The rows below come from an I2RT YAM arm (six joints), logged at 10 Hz.
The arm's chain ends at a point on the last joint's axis. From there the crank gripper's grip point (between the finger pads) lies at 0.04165 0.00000 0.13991 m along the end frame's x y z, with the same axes.
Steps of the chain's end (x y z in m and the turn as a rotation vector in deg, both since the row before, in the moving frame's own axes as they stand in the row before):
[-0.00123 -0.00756 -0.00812 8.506 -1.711 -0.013]
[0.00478 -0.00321 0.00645 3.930 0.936 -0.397]
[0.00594 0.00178 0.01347 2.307 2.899 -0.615]
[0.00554 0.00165 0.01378 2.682 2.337 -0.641]
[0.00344 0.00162 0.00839 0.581 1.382 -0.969]
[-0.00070 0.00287 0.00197 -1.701 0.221 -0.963]
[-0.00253 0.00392 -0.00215 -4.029 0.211 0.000]
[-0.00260 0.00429 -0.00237 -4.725 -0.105 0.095]
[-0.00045 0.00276 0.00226 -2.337 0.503 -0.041]
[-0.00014 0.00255 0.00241 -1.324 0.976 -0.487]
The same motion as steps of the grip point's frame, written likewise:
[-0.00541 -0.02835 -0.00848 8.506 -1.711 -0.013]
[0.00702 -0.01307 0.00541 3.930 0.936 -0.397]
[0.01293 -0.00429 0.01106 2.307 2.899 -0.615]
[0.01117 -0.00535 0.01180 2.682 2.337 -0.641]
[0.00678 -0.00053 0.00733 0.581 1.382 -0.969]
[-0.00013 0.00632 0.00176 -1.701 0.221 -0.963]
[-0.00202 0.01374 -0.00265 -4.029 0.211 0.000]
[-0.00287 0.01589 -0.00277 -4.725 -0.105 0.095]
[0.00078 0.00843 0.00177 -2.337 0.503 -0.041]
[0.00225 0.00541 0.00165 -1.324 0.976 -0.487]

